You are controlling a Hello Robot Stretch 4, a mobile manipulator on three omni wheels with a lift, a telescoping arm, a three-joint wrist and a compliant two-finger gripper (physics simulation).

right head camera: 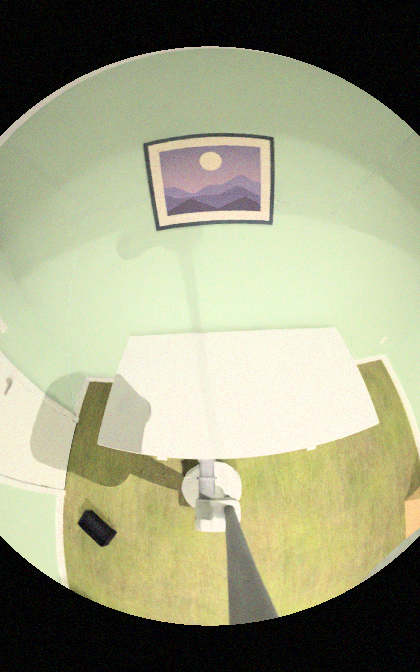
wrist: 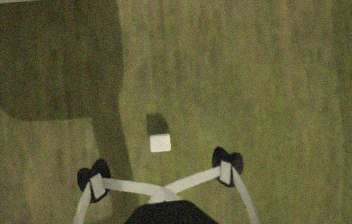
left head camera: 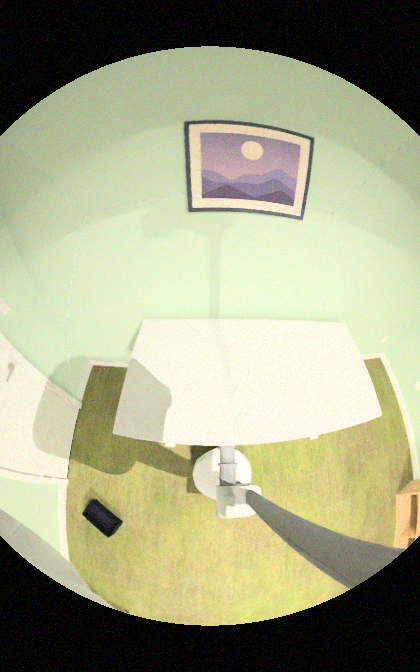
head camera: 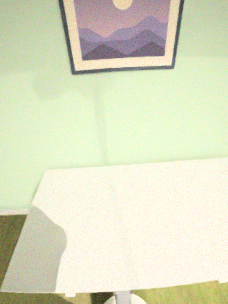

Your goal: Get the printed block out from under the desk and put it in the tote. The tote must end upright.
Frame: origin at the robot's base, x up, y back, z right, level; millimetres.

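Where they show: gripper, fingertip midpoint: (wrist: 161, 166).
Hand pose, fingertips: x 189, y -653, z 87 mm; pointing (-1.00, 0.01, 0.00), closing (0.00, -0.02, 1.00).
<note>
After its pixels a point has its place.
A small white block (wrist: 160, 143) @(z 88, x 2, y -655 mm) lies on the floor in the wrist view, with a dark shadow above it in the picture. My gripper (wrist: 161, 166) @(z 87, x 189, y -653 mm) is open, its two dark fingertips wide apart. The block shows between and a little beyond the fingertips, not gripped. The white desk (head camera: 150, 225) @(z 182, x 693, y -445 mm) (left head camera: 270, 380) (right head camera: 260, 395) @(z 279, x 693, y -467 mm) hides the gripper and the block in the head views. A black box-like thing (left head camera: 102, 518) (right head camera: 97, 528) @(z -982, x -25, y 613 mm) lies on the floor at the left; I cannot tell whether it is the tote.
My arm (left head camera: 228, 462) (right head camera: 207, 475) @(z 7, x 610, y -92 mm) reaches under the desk's front edge. A tan wooden unit (left head camera: 401, 520) (right head camera: 413, 517) stands at the right edge. A white door (left head camera: 30, 425) (right head camera: 30, 435) @(z -1425, x 510, y -65 mm) is at the left. A framed picture (head camera: 122, 35) @(z 89, x 1520, y -960 mm) hangs above the desk.
</note>
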